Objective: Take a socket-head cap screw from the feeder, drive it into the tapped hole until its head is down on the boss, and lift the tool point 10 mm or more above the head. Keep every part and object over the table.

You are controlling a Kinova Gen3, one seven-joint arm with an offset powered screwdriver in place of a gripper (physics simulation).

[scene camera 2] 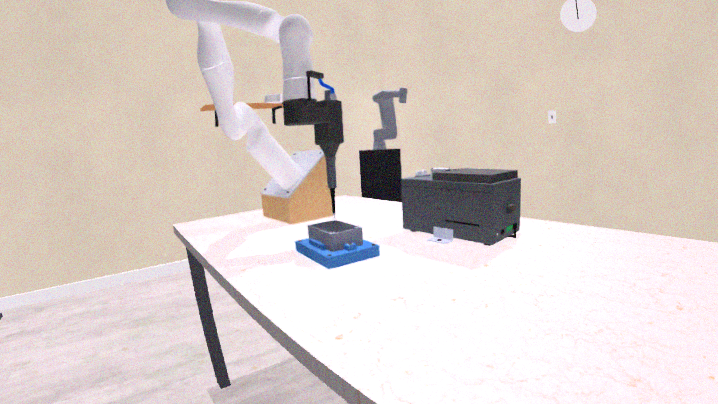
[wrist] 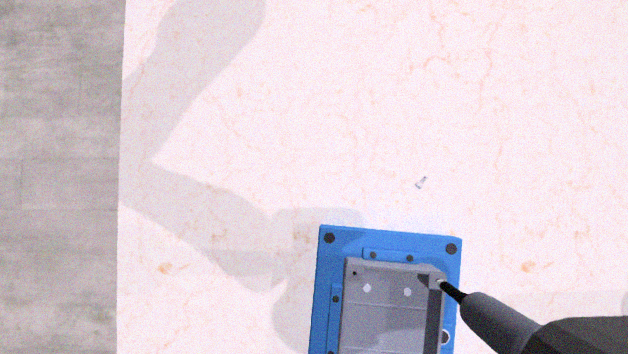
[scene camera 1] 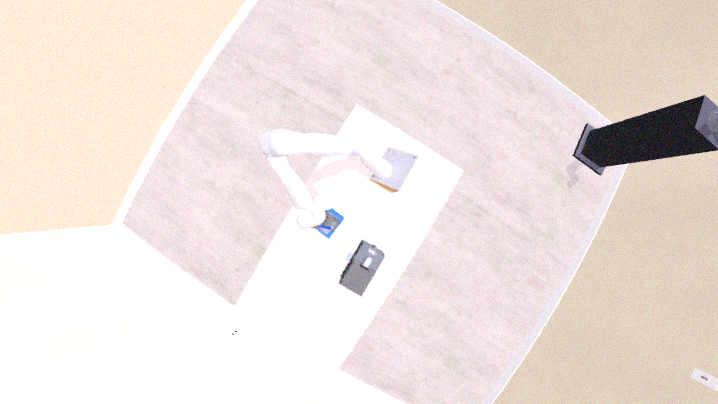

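Observation:
My screwdriver (scene camera 2: 333, 203) (wrist: 446, 287) points straight down with a small pale screw (scene camera 2: 334, 215) (wrist: 439, 281) at its bit tip. In the wrist view the screw tip overlaps the corner boss (wrist: 434, 285) of the grey open-topped housing (scene camera 1: 328, 221) (scene camera 2: 342, 239) (wrist: 385, 320); the tapped hole there is hidden. In scene camera 2 the tip appears slightly above the housing's back rim; contact cannot be told. The housing sits in the blue fixture (scene camera 1: 329, 235) (scene camera 2: 329, 260) (wrist: 320, 305). The dark grey feeder (scene camera 1: 358, 277) (scene camera 2: 451, 206) stands apart on the table.
A loose screw (wrist: 421, 182) lies on the table (scene camera 1: 311, 306) (scene camera 2: 502, 321) (wrist: 300, 125) beyond the fixture. A small pale bracket (scene camera 2: 442, 234) stands at the feeder's front. The arm's wooden wedge base (scene camera 1: 385, 185) (scene camera 2: 304, 205) is behind the fixture. The table edge runs left of the fixture.

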